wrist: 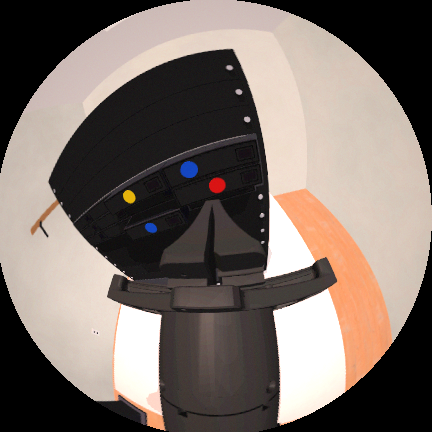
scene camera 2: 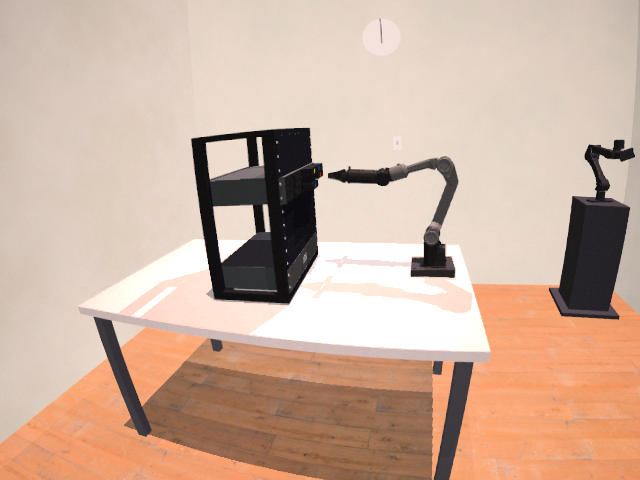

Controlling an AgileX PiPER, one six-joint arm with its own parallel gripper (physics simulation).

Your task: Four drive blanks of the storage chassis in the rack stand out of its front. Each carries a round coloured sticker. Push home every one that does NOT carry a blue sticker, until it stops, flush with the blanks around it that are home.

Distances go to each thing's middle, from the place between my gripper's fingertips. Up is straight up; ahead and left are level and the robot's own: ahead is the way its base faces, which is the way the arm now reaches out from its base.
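Labels:
Going by their middles, of the things named here the red-stickered blank (wrist: 235, 178) is the nearest to my hand. It sits 10 cm ahead of my hand and 1 cm above it, while the yellow-stickered blank (wrist: 151, 182) is 8 cm ahead of my hand, 11 cm to the left of it and 3 cm above it.

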